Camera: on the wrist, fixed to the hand. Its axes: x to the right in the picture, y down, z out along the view.
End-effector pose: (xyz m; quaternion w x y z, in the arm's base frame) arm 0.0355 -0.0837 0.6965 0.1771 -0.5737 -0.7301 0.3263
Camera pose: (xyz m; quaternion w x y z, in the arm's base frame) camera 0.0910 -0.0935 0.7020 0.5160 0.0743 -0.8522 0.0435
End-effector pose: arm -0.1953 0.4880 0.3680 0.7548 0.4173 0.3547 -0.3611
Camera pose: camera -0.1867 0.5403 0.3879 0.1742 0.1475 0.6473 -0.7273
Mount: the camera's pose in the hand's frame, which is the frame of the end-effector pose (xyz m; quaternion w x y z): -0.0255 0.0351 -0.0364 0.6852 0.0629 0.1766 -0.7038
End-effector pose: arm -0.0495 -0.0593 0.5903 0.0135 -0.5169 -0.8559 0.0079
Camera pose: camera -0.0054 -0.0655 0.6253 0.1985 0.2477 -0.9474 -0.0415
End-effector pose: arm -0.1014 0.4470 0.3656 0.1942 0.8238 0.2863 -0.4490
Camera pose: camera -0.0669 0.4337 0.4085 0.2853 -0.4545 -0.7821 0.3169
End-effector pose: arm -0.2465 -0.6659 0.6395 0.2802 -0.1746 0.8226 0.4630
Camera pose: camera -0.2566 -0.6786 0.6938 0.3836 -0.7627 0.5194 0.0375
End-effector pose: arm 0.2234 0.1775 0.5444 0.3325 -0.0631 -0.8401 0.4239
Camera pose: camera 0.2592 0.2142 0.5203 0.6785 0.4941 -0.5347 0.0981
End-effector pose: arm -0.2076 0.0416 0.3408 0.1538 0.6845 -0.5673 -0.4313
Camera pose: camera -0.2020 0.0438 0.3971 0.1410 -0.9541 -0.0931 0.2472
